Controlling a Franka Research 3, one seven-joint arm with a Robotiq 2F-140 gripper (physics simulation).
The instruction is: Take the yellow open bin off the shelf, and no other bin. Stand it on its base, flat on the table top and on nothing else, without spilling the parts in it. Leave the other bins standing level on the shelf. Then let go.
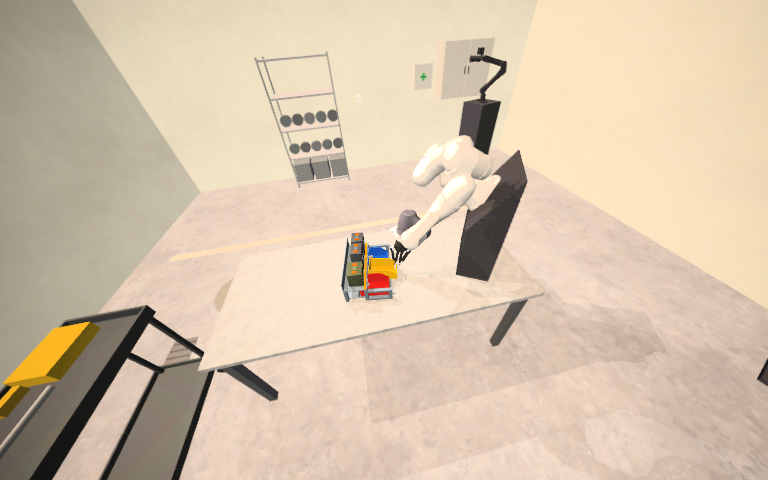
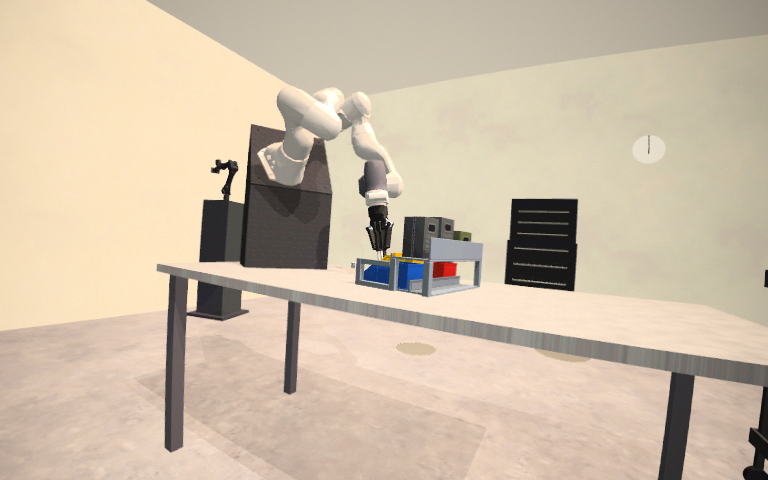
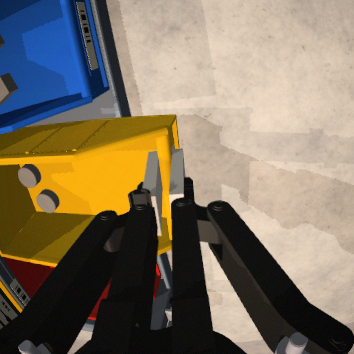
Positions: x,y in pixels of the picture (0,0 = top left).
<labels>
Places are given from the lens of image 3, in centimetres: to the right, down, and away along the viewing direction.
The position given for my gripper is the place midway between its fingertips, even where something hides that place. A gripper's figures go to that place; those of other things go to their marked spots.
my gripper (image 3: 167,165): -1, -1, 22
yellow open bin (image 3: 91,165): -8, -1, 25
blue bin (image 3: 58,64): -10, -10, 23
</labels>
